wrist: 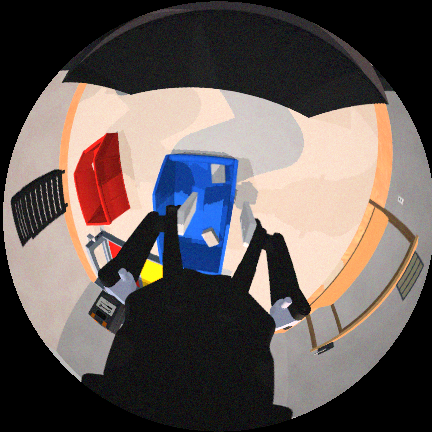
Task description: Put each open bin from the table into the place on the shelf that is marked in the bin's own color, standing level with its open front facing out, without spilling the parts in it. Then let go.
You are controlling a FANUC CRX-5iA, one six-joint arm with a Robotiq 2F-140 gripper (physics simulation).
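Frame: origin at the arm's base, x down, y ahead, z right, level; millimetres.
Seen in the pictures: gripper, fingertip midpoint: (218,205).
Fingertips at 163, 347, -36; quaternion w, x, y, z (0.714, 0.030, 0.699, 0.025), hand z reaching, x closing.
Note:
Pixels of each thing's middle, then the offset from my fingertips to it, as dx, dy, dz. "spot": a spot on its surface instead.
- blue bin, surface spot: (200,257) spot: -14, +95, +23
- grey-white block, body centre: (218,172) +19, -46, +7
- whitish block, body centre: (210,236) +19, +71, +11
- red bin, surface spot: (114,190) spot: -4, -12, +200
- grey shelf frame, body centre: (145,302) -51, +277, +169
- dark box with a label, body centre: (107,312) -133, +319, +297
The blue bin (200,257) lies below my gripper on the pale table, with its hollow side toward the camera. Two small light blocks show in it, one grey-white block (218,173) near the far end and one whitish block (210,237) nearer me. My gripper (218,205) is open and empty. Its left pad is over the bin's inside, its right pad is outside the right wall, and that wall lies between them in this view. The red bin (114,190) stands apart at the left. A grey shelf frame (120,240) with red and yellow patches shows at lower left, partly hidden by my left finger linkage.
The table's wooden edge (385,150) curves along the right side. A wooden rail frame (373,321) stands beyond it at lower right. A black slatted object (41,204) is beyond the left edge. A dark box with a label (106,306) is at lower left.

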